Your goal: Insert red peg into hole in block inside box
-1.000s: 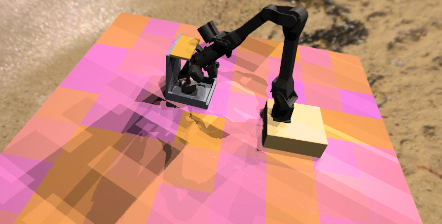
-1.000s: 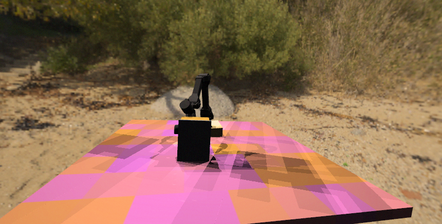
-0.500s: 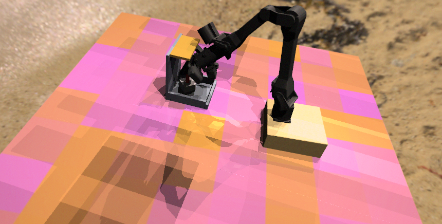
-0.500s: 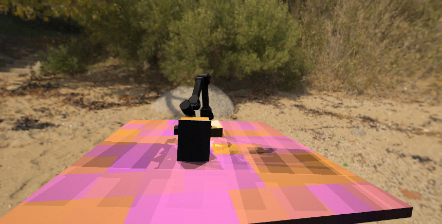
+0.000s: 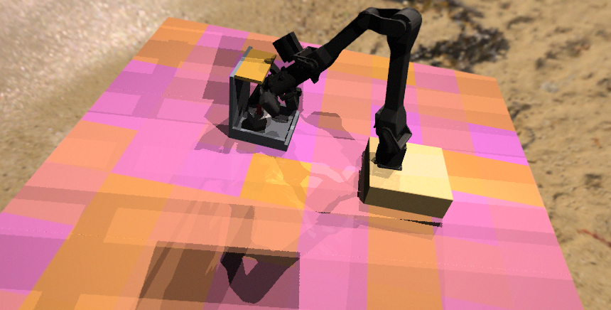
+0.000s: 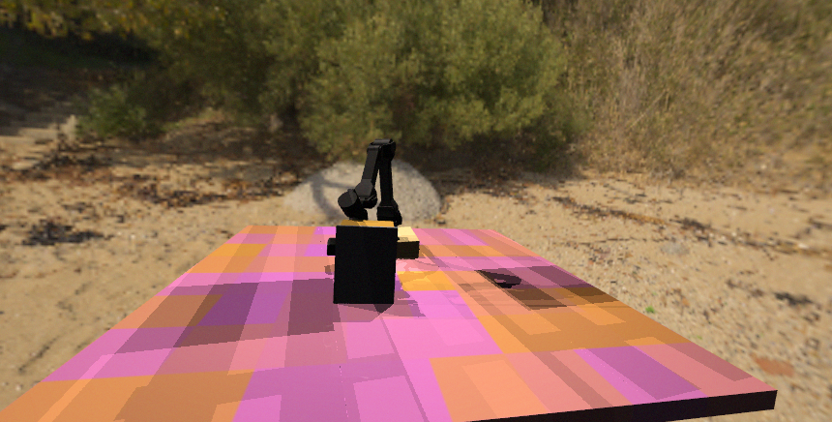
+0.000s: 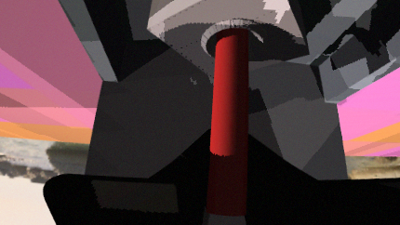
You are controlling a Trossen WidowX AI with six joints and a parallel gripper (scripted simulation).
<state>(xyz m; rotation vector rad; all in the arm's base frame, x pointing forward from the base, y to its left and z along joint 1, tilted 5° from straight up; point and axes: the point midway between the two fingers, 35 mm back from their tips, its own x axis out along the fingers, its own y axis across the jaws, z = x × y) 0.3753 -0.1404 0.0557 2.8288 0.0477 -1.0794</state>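
Now: the dark back wall 4 cm above my gripper tip and 3 cm ahead of it. From my gripper tip the other things lie so: orange roof (13 cm above, 1 cm to the left, 1 cm behind); red peg (3 cm behind, 1 cm below).
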